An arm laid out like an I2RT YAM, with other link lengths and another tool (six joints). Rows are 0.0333 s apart.
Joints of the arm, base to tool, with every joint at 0 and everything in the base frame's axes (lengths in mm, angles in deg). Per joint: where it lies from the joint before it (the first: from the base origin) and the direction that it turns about. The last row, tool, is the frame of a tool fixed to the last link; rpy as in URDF.
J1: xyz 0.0 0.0 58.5 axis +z
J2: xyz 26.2 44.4 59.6 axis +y
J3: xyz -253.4 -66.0 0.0 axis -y
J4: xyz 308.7 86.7 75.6 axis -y
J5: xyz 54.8 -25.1 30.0 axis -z
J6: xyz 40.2 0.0 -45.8 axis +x
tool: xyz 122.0 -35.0 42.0 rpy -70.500 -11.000 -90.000
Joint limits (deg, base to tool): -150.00..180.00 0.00..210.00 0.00..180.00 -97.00..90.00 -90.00..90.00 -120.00..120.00
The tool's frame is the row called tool.
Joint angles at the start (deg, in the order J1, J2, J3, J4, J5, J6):
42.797, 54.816, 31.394, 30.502, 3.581, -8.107
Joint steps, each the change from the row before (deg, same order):
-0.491, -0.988, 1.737, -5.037, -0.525, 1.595
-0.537, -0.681, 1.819, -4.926, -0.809, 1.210
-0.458, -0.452, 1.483, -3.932, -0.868, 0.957
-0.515, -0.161, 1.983, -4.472, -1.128, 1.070
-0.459, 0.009, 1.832, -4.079, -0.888, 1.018
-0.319, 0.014, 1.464, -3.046, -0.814, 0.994
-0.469, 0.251, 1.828, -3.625, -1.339, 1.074
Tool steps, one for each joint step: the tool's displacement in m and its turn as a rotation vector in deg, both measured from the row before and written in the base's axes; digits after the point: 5 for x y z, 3 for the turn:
0.00304, -0.00165, 0.00312, -0.374, 2.670, 0.196
0.00264, -0.00096, 0.00237, -0.728, 2.534, 0.346
0.00163, -0.00062, 0.00150, -0.604, 2.093, 0.432
0.00196, -0.00002, 0.00203, -0.700, 2.457, 0.598
0.00183, -0.00045, 0.00093, -0.660, 2.409, 0.373
0.00077, -0.00028, 0.00135, -0.230, 1.918, 0.405
0.00101, 0.00041, 0.00082, -0.394, 2.388, 0.732

